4 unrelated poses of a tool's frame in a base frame.
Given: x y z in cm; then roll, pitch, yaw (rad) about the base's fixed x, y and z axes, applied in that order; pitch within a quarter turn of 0, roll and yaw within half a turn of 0.
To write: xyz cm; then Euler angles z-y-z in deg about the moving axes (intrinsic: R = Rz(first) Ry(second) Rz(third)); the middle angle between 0 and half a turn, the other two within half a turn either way. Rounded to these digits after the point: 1 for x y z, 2 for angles.
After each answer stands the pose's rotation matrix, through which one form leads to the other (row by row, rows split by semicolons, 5 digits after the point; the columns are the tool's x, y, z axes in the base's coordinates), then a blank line. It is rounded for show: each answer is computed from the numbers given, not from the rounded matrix.
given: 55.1 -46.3 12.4 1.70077 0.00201 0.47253
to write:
55.1 -46.3 12.4 -62.94 97.45 89.88
0.89042 0.06076 0.45107; 0.45514 -0.11450 -0.88303; -0.00201 0.99156 -0.12961

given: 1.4 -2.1 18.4 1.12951 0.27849 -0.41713
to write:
1.4 -2.1 18.4 -106.50 65.75 72.45
0.87903 0.40029 -0.25898; -0.38953 0.28978 -0.87424; -0.27490 0.86937 0.41065

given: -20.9 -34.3 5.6 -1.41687 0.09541 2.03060
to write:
-20.9 -34.3 5.6 -154.50 81.22 -84.47
-0.44175 -0.09562 -0.89203; 0.89206 -0.15240 -0.42544; -0.09527 -0.98368 0.15262

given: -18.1 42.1 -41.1 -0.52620 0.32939 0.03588
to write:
-18.1 42.1 -41.1 62.94 35.09 -55.76
0.94563 -0.19338 0.26151; 0.03394 0.85834 0.51196; -0.32347 -0.47525 0.81823

